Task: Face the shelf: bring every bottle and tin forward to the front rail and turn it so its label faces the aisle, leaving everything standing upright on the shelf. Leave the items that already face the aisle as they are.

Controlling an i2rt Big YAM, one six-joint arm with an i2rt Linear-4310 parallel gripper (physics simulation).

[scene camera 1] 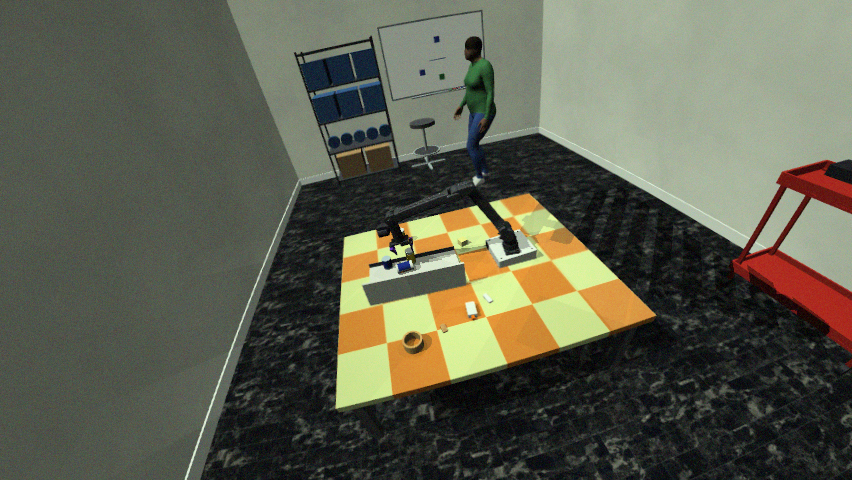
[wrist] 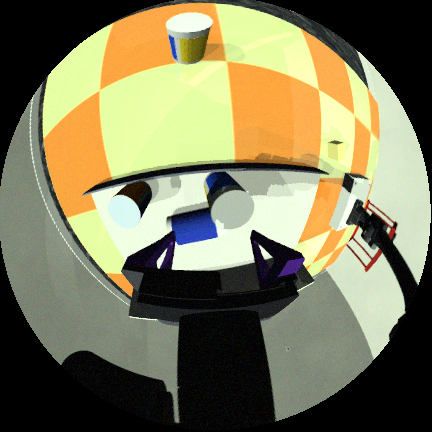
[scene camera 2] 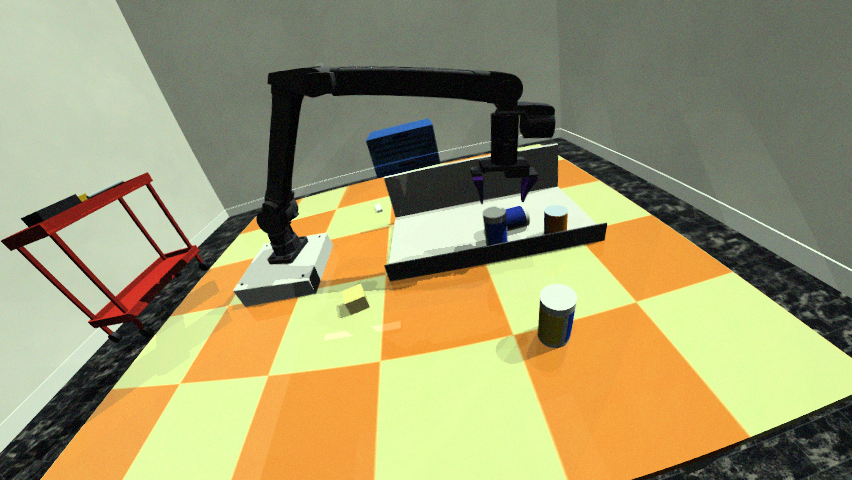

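Pixels of known places: gripper, fingertip midpoint: [scene camera 1: 404, 252] [wrist: 212, 234] [scene camera 2: 502, 202]; arm's base, origin of the base link: [scene camera 1: 510, 248] [wrist: 353, 211] [scene camera 2: 289, 251].
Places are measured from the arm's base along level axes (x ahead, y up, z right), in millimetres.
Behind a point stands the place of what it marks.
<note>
My gripper [scene camera 1: 402, 247] {z 2, x 630, y 67 mm} [scene camera 2: 503, 200] {z 2, x 630, y 67 mm} [wrist: 212, 234] {z 2, x 630, y 67 mm} is open and empty, pointing down above the white shelf [scene camera 1: 438, 260] {z 15, x 441, y -36 mm} [scene camera 2: 429, 232] {z -70, x 425, y -36 mm} [wrist: 295, 200] {z 6, x 403, y -36 mm}. A blue bottle [scene camera 1: 404, 266] {z -59, x 640, y 13 mm} [scene camera 2: 516, 217] {z -19, x 664, y 8 mm} [wrist: 194, 227] {z -25, x 649, y 17 mm} lies on its side below the fingers. A bottle with a grey-white lid [scene camera 1: 410, 255] {z 6, x 602, y 38 mm} [scene camera 2: 496, 229] {z 57, x 607, y 29 mm} [wrist: 220, 187] {z 53, x 622, y 45 mm} stands upright by the front rail [scene camera 2: 447, 262] {z 82, x 485, y -32 mm} [wrist: 270, 167] {z 77, x 522, y -12 mm}; blue and some yellow show on it. A short tin [scene camera 1: 386, 261] {z -13, x 750, y 30 mm} [scene camera 2: 555, 220] {z 39, x 747, y 23 mm} [wrist: 137, 197] {z 29, x 733, y 21 mm} stands near the rail, orange-brown towards scene camera 2 and blue in scene camera 1. Whether the two bottles touch is unclear.
A white-lidded yellow and blue container [scene camera 2: 555, 321] {z 318, x 677, y 13 mm} [wrist: 189, 47] {z 263, x 679, y -1 mm} stands on the table in front of the rail. A yellow block [scene camera 2: 355, 299] {z 197, x 287, y -21 mm} lies near the arm base [scene camera 2: 280, 280] {z 131, x 45, y -4 mm}. The shelf's upright back panel [scene camera 1: 417, 283] {z -236, x 556, y 36 mm} [scene camera 2: 423, 193] {z -204, x 405, y 28 mm} rises behind. A brown bowl [scene camera 1: 412, 342] {z -520, x 602, y -56 mm} stands beyond it.
</note>
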